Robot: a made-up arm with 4 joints.
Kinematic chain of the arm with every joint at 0, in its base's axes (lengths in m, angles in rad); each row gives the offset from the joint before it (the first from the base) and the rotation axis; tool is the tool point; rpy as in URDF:
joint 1: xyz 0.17 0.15 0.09 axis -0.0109 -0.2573 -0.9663
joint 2: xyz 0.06 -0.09 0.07 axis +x
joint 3: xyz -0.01 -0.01 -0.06 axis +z
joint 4: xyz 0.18 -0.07 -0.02 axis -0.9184 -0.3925 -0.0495
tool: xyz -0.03 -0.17 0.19 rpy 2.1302 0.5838 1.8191
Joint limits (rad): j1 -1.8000..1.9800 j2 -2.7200..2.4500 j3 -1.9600..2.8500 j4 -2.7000..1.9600
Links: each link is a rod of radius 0.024 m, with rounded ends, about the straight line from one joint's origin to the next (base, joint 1, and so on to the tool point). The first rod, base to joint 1, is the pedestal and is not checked.
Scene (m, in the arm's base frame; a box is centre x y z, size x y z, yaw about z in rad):
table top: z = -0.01
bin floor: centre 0.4 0.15 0 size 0.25 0.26 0.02 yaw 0.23
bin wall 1: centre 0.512 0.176 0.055 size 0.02 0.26 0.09 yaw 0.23
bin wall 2: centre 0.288 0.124 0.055 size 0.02 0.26 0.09 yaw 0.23
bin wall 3: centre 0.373 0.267 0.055 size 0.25 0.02 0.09 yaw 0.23
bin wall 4: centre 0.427 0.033 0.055 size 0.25 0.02 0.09 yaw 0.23
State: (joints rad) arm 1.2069 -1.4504 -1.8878 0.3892
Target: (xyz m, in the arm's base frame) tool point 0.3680 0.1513 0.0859
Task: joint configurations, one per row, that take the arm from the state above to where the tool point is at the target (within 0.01 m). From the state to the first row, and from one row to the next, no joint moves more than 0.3 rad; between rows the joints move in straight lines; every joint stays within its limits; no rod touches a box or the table.
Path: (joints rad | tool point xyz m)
1: 1.1093 -1.6091 -1.6232 0.4064 | 0.1354 0.3073 0.2436
2: 1.0116 -1.7678 -1.3586 0.4235 | 0.1610 0.2881 0.2653
3: 0.9140 -1.9265 -1.0940 0.4407 | 0.2007 0.2690 0.2713
4: 0.8164 -2.0852 -0.8294 0.4578 | 0.2470 0.2509 0.2587
5: 0.7187 -2.2439 -0.5647 0.4750 | 0.2918 0.2327 0.2284
6: 0.6211 -2.4026 -0.3001 0.4922 | 0.3288 0.2118 0.1848
7: 0.5235 -2.5613 -0.0355 0.5093 | 0.3544 0.1852 0.1347
8: 0.4258 -2.7200 0.2291 0.5265 | 0.3680 0.1513 0.0859

